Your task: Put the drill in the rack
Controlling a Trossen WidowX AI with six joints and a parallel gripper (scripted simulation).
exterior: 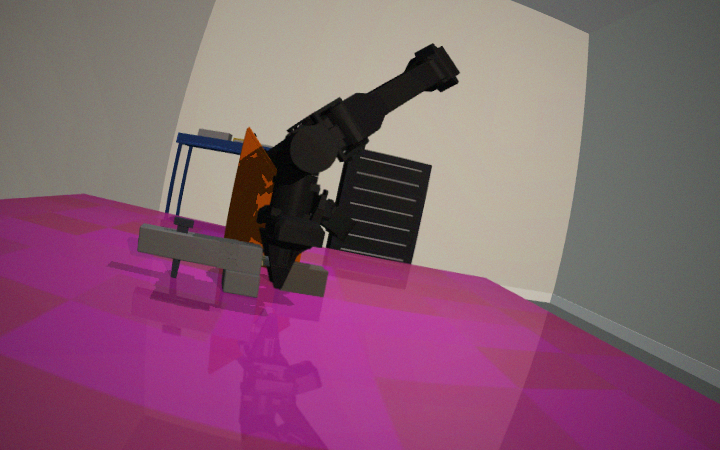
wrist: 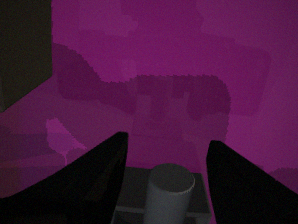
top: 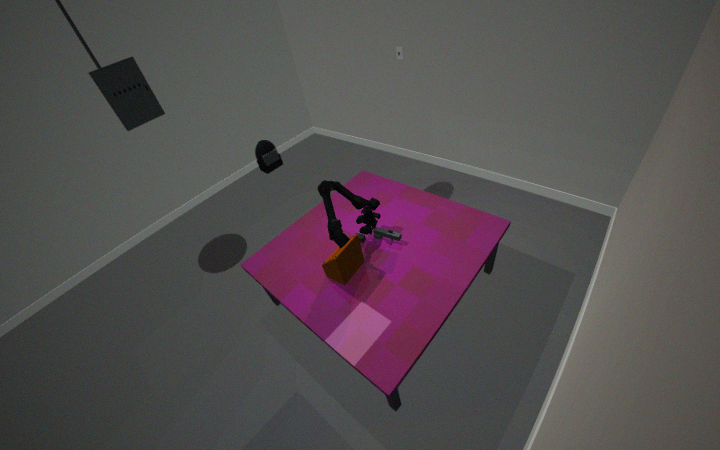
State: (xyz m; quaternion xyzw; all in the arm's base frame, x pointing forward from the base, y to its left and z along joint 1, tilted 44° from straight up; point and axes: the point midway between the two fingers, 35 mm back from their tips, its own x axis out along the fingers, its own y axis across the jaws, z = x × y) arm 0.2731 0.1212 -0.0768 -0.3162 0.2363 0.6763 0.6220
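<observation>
The drill is 10 mm ahead of my gripper tip, 50 mm to the right of it and 30 mm above it. Round my gripper tip: dark key: 20 mm ahead, 140 mm to the right, 30 mm above; then rack: 80 mm behind, 40 mm to the left; then grey housing: 10 mm ahead, 110 mm to the right, 20 mm above.
</observation>
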